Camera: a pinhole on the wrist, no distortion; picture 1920 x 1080 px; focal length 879.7 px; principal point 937.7 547.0 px. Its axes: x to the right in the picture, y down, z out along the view. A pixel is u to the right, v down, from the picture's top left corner.
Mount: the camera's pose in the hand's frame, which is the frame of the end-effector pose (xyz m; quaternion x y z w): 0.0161 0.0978 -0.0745 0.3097 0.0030 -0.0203 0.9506
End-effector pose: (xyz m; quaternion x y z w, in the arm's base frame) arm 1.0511 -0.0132 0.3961 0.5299 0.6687 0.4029 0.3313
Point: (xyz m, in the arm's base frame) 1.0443 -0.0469 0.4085
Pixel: 544.4 163.0
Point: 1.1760 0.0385 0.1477
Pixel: 970.4 486.4
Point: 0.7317 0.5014 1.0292
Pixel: behind the camera
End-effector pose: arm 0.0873 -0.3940 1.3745 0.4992 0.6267 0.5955 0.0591
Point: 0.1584 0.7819 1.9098
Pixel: outside the picture
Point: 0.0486 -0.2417 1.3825
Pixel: 1430.8 448.4
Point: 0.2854 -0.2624 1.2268
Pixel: 687.7 764.5
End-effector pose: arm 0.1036 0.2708 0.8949 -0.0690 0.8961 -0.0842 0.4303
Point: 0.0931 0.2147 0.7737
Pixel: 1374.9 490.0
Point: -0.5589 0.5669 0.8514
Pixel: behind the camera
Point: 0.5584 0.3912 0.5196
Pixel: outside the picture
